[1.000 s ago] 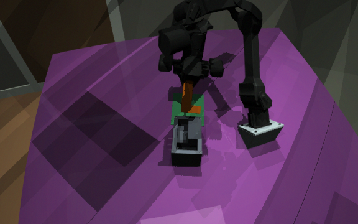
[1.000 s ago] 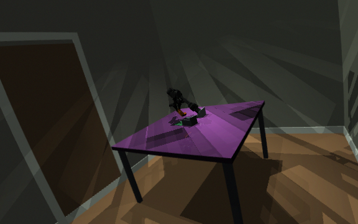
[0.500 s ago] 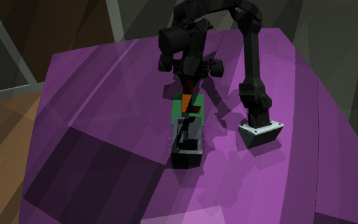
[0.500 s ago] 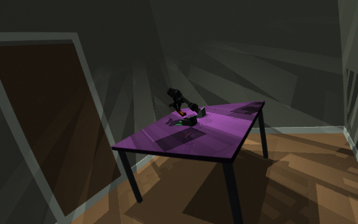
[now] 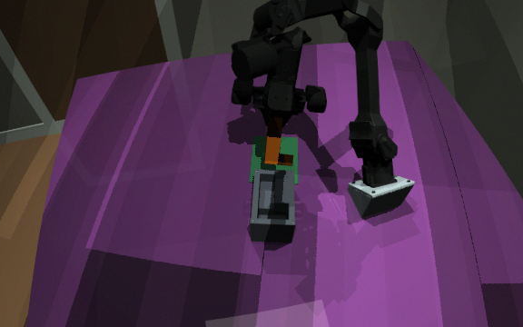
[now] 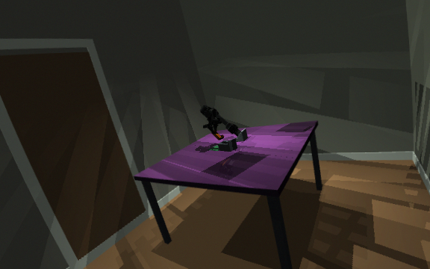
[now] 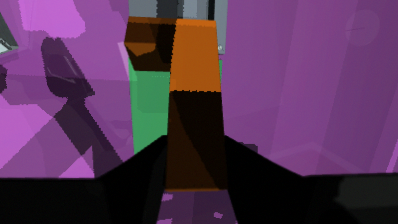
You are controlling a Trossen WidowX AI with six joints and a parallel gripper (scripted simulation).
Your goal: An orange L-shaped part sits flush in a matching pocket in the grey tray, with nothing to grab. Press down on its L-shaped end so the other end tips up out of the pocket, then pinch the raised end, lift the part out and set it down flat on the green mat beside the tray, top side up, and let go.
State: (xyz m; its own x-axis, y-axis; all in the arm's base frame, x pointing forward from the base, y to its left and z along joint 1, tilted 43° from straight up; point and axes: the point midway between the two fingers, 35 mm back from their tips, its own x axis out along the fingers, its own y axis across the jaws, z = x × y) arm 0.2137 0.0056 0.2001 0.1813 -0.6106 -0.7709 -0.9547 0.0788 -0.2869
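The orange L-shaped part is 40 mm to the left of my gripper tip and 30 mm below it. The rest, counted from my gripper tip: green mat 170 mm below, 20 mm to the right, 10 mm behind.
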